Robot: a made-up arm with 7 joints.
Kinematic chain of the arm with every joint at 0, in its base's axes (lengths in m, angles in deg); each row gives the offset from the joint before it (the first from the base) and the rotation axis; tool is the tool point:
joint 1: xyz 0 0 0.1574 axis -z
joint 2: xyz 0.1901 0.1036 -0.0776 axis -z
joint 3: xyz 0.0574 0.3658 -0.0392 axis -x
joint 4: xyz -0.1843 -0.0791 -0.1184 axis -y
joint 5: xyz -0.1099 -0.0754 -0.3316 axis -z
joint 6: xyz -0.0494 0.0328 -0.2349 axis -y
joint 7: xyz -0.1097 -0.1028 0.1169 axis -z
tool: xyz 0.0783 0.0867 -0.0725
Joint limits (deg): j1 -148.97..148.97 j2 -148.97..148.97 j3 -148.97..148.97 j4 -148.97..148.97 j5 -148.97..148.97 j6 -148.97..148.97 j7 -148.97..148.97
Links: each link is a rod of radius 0.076 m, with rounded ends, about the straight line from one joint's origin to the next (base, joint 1, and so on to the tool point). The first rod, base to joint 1, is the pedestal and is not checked.
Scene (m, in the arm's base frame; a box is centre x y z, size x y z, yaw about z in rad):
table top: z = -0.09
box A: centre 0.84 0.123 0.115 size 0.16 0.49 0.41 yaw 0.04
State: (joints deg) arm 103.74 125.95 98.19 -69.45 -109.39 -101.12 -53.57
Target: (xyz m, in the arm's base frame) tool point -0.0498 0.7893 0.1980
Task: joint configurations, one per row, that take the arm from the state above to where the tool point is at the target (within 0.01 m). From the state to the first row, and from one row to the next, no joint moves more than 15 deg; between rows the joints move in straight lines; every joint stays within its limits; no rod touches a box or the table.
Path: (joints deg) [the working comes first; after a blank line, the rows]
Joints at the target: -8.80 61.92 97.04 -66.82 -111.24 -120.02 -33.70
Straight joint move there: touches box A.

1: 97.70 125.26 100.87 -58.98 -108.97 -102.11 -46.74
2: 91.65 124.58 103.55 -48.51 -108.56 -103.10 -39.92
3: 85.61 123.89 106.22 -38.03 -108.14 -104.10 -33.09
4: 72.11 115.74 107.17 -26.59 -111.45 -93.72 -28.27
5: 58.61 107.58 108.11 -15.15 -114.76 -83.34 -23.44
6: 45.13 98.45 105.90 -25.48 -114.05 -90.68 -25.49
7: 31.65 89.32 103.69 -35.82 -113.35 -98.01 -27.55
8: 18.17 80.19 101.47 -46.15 -112.65 -105.35 -29.60
9: 4.68 71.05 99.26 -56.49 -111.94 -112.69 -31.65
10: -8.80 61.92 97.04 -66.82 -111.24 -120.02 -33.70

